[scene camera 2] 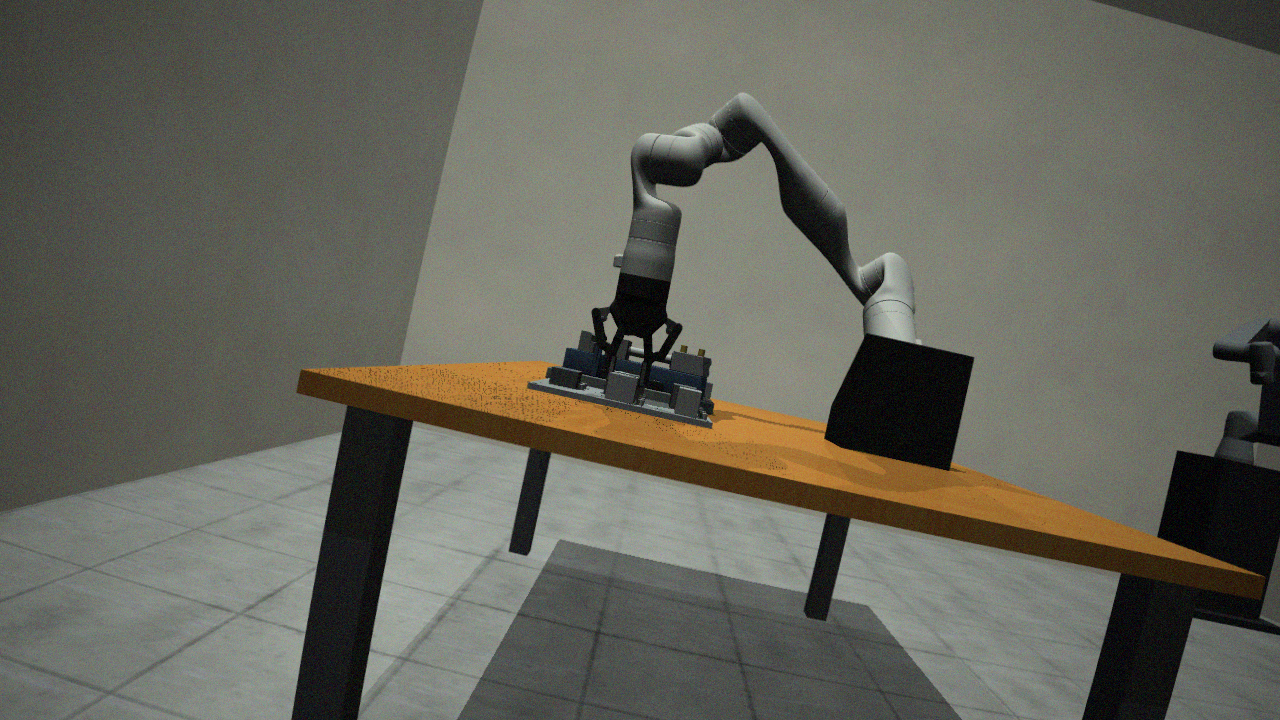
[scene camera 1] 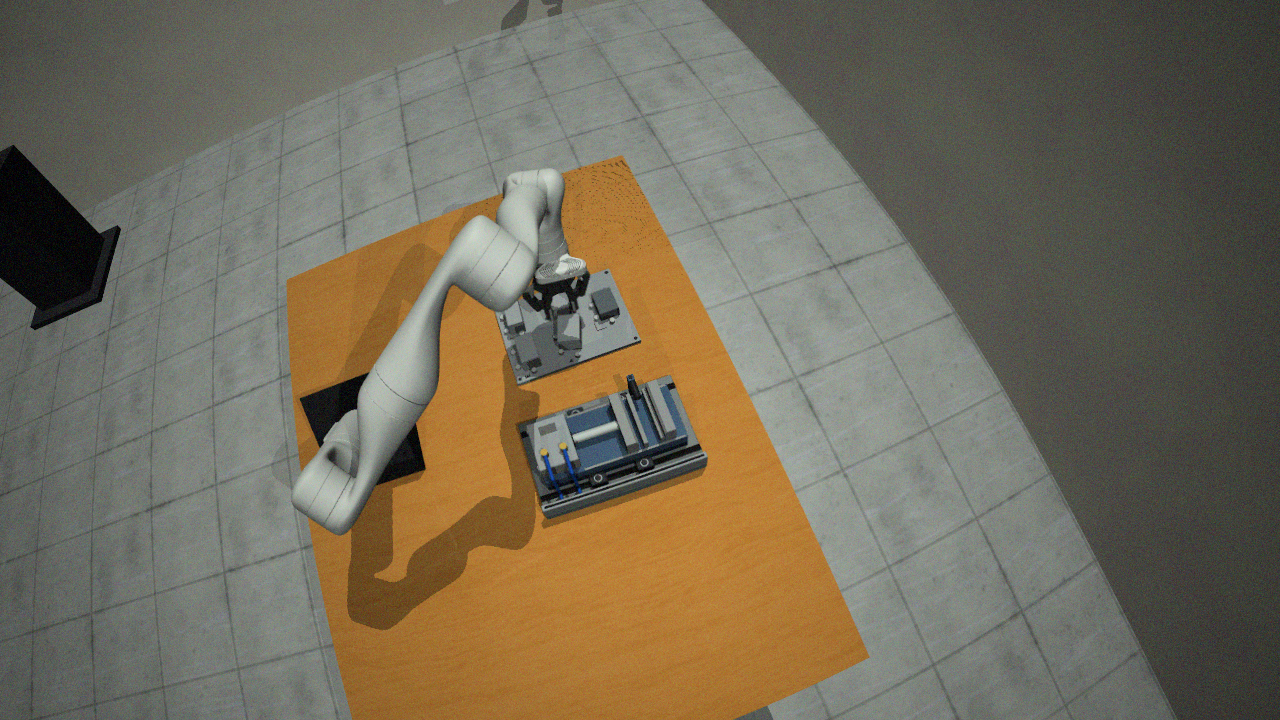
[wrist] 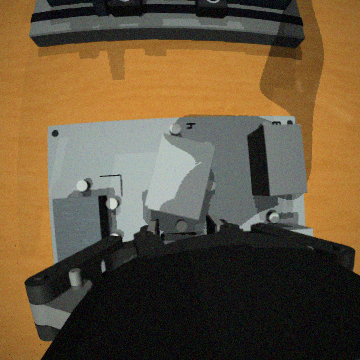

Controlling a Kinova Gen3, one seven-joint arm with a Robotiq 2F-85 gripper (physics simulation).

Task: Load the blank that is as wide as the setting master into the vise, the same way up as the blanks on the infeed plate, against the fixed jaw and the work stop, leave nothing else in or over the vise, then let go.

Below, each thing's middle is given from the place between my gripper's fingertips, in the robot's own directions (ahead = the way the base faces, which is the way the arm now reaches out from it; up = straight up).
My hand is 1 cm to the left of the infeed plate [scene camera 1: 617, 336] and 2 cm above it. From my hand the other things lie so: grey block [scene camera 1: 551, 441] 8 cm behind, 29 cm to the right, 5 cm above.
